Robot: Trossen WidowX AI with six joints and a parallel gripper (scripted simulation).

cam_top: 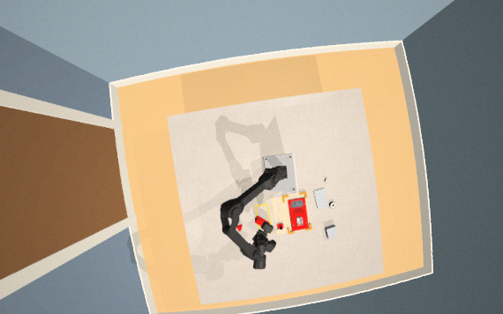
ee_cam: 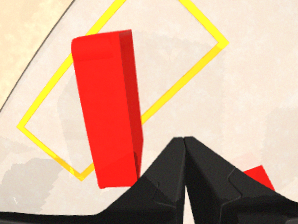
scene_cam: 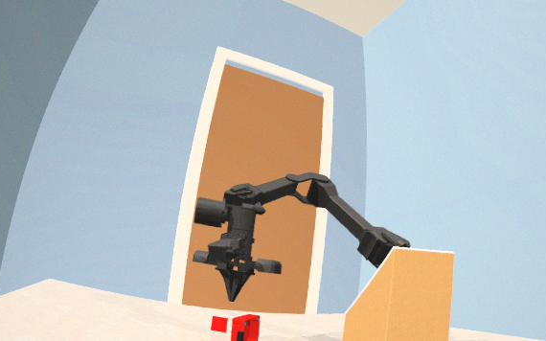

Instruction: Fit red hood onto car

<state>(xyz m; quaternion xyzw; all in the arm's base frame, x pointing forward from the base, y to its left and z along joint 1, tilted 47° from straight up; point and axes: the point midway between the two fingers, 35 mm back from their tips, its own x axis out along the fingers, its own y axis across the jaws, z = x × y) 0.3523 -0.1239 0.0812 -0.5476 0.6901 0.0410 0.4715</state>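
Right now my gripper tip is 60 mm above the red hood, 30 mm past it and 20 mm to the right of it. Also, from my gripper tip: small white wheel 490 mm to the left, 90 mm below, 90 mm behind; then jig 230 mm to the left, 90 mm below, 60 mm behind.
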